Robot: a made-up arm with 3 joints. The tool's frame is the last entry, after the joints.
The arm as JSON. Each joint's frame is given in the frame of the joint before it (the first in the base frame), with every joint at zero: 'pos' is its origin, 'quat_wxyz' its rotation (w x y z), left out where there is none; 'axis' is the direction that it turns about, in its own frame. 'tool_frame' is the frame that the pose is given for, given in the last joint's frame.
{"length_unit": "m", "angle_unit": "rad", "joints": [
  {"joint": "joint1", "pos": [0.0, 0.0, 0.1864], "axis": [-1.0, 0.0, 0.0]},
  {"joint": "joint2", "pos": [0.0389, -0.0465, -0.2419], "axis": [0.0, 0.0, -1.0]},
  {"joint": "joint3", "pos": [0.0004, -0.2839, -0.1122], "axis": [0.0, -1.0, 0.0]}
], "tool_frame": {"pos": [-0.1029, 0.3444, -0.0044]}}
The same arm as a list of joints. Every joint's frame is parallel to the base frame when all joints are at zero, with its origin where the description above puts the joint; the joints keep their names.
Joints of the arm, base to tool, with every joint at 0 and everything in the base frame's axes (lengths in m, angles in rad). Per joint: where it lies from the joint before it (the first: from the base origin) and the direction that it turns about. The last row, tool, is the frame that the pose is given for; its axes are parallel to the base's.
joint1: xyz 0 0 0.1864 axis -1 0 0
joint2: xyz 0.0389 -0.0465 -0.2419 axis 0 0 -1
joint3: xyz 0.0004 -0.2839 -0.1122 axis 0 -1 0
tool: xyz -0.1029 0.3444 -0.0044

